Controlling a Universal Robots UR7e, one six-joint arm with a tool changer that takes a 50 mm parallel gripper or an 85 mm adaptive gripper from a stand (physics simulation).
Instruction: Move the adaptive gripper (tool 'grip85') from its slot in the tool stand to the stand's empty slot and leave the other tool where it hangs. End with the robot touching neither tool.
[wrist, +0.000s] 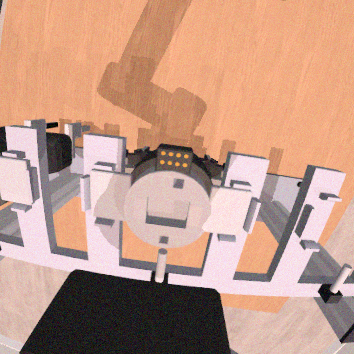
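Frame: origin at the arm's base, x ahead, y left, z up, level; millimetres.
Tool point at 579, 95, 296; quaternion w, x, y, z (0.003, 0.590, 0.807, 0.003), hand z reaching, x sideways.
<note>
Offsets run from my tool point to a thing's top centre, as dx, dy, dz. "spot": to the spot under its first point. Level surfaces: height alone.
The adaptive gripper (176, 156) hangs in the middle slot of the tool stand (165, 272). Its round grey top plate faces up with nothing attached on it, and a block of gold contacts is at its far edge. Parts of its dark finger linkages show apart on both sides; its body hides the rest, and they look open. The other tool {spot: +39, -136, -200} (59, 152), black, hangs at the left edge, partly behind an upright. At the right edge, part of another slot shows, with no tool visible in it.
The black block (125, 315) of the robot's wrist fills the bottom, nearer the camera than the stand. Pale uprights with side brackets flank the middle slot. Upright pins stand at the front rail {spot: +51, +18, -105} (161, 265) and at the right (341, 279). The arm's shadow falls across the wooden table {dz -400} (270, 65).
</note>
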